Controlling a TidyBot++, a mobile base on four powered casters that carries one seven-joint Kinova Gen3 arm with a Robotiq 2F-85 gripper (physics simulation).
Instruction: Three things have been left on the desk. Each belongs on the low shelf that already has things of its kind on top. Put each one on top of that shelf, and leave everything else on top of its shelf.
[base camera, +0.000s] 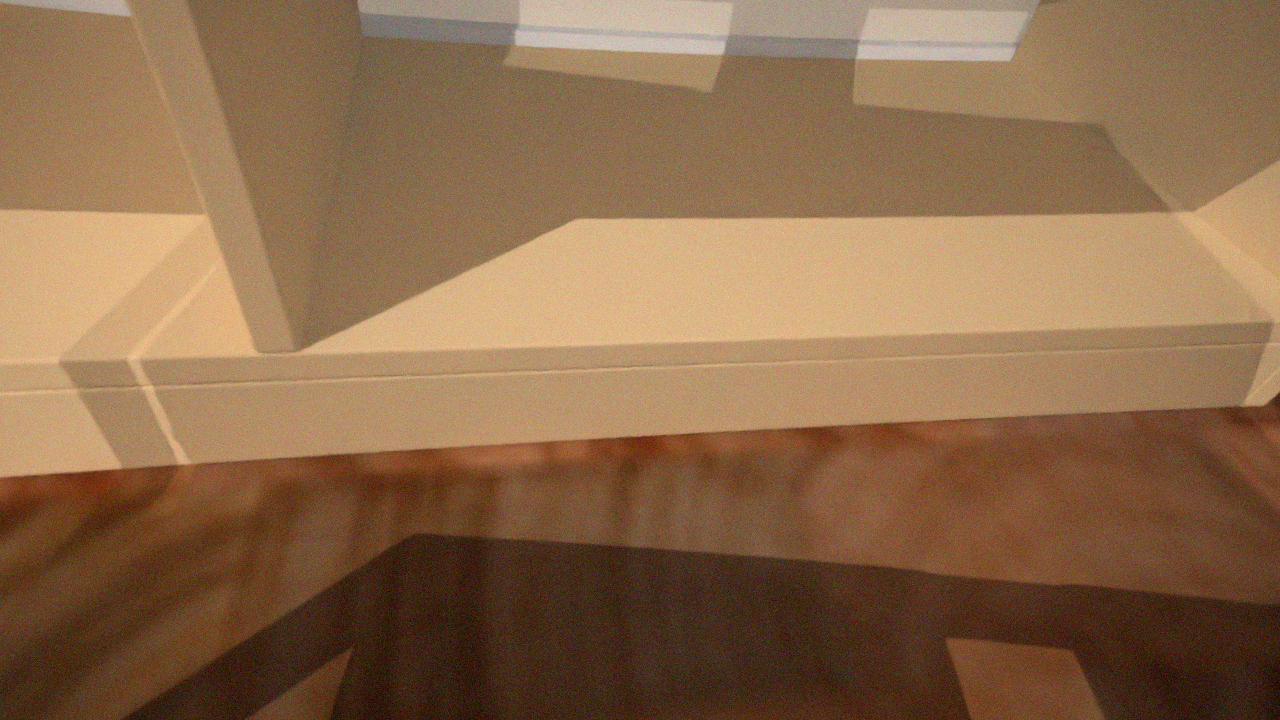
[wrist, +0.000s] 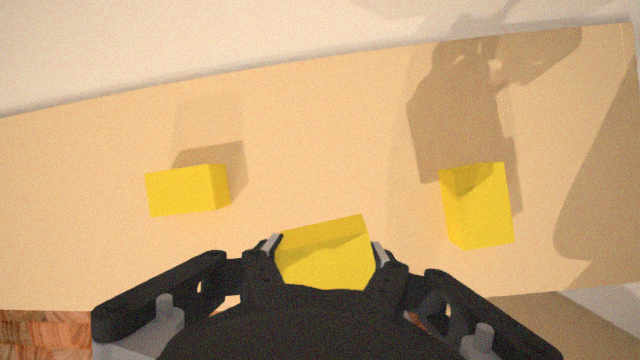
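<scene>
My gripper is shut on a yellow block, seen in the wrist view at the bottom middle, over the front part of the low shelf's top. Whether the block touches the top is hard to tell. One yellow block lies on the shelf top to the left of the gripper. Another yellow block lies on it to the right, with the arm's shadow beside it. The base camera view shows the lower part of a low shelf with an upright divider. The desk does not show in either view.
A pale wall runs behind the shelf top in the wrist view. At the lower right is a tan surface beyond the shelf's front edge. Wooden floor lies in front of the shelf. The divider stands at left in the base view.
</scene>
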